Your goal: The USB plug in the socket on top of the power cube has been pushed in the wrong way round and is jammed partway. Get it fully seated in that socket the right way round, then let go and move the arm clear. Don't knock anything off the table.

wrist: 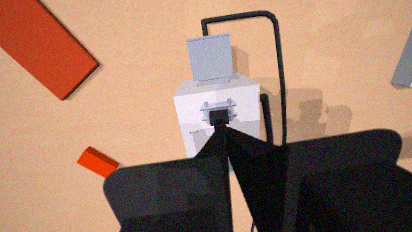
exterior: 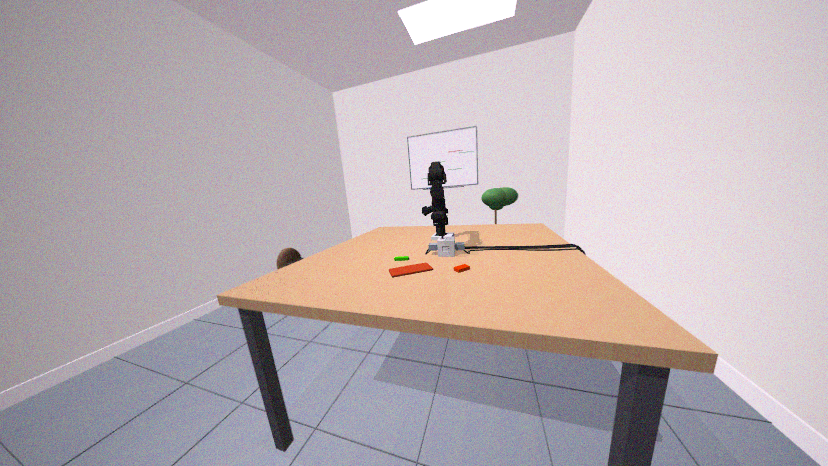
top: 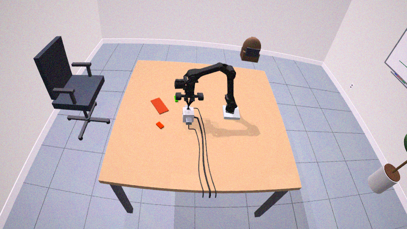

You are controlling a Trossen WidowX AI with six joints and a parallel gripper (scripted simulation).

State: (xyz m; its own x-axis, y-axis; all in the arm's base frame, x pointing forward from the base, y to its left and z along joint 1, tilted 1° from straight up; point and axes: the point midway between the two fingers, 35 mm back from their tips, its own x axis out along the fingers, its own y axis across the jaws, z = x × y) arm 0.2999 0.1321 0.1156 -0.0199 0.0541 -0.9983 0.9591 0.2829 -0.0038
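The black USB plug lies 20 mm below my gripper tip. Also, from my gripper tip: green block (130 mm ahead, 160 mm to the right, 100 mm below); then small orange block (170 mm ahead, 140 mm to the left, 100 mm below); then long orange slab (230 mm ahead, 50 mm to the right, 110 mm below).
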